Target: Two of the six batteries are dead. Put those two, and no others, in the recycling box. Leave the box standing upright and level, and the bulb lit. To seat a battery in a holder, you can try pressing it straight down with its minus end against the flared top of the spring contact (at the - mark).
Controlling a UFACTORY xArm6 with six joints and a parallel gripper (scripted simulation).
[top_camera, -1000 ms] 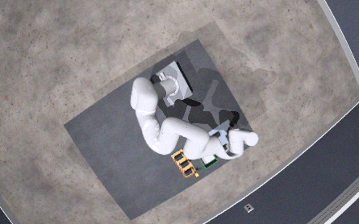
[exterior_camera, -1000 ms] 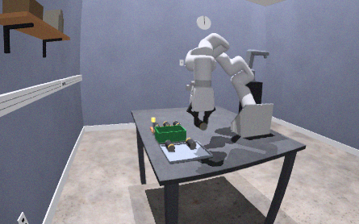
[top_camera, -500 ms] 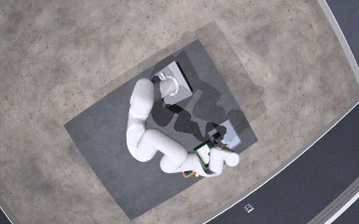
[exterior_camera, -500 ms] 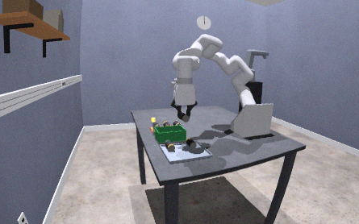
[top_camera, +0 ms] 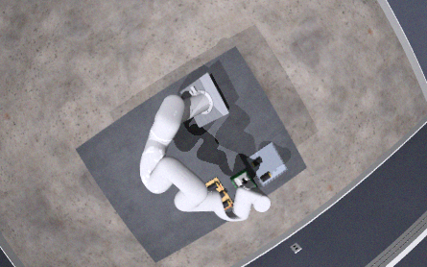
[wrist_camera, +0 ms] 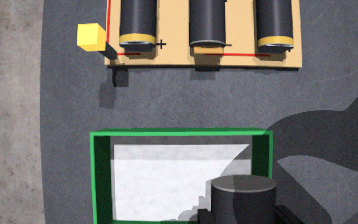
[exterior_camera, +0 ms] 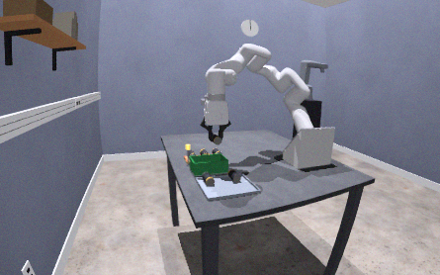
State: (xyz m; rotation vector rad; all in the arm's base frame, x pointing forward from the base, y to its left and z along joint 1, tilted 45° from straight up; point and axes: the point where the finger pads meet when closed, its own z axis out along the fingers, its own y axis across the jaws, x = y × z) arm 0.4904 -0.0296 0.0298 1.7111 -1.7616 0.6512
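Now: the green recycling box 3 cm ahead of my hand and 14 cm below it. Also, from my hand: grey tray: 1 cm ahead, 18 cm to the left, 15 cm below.
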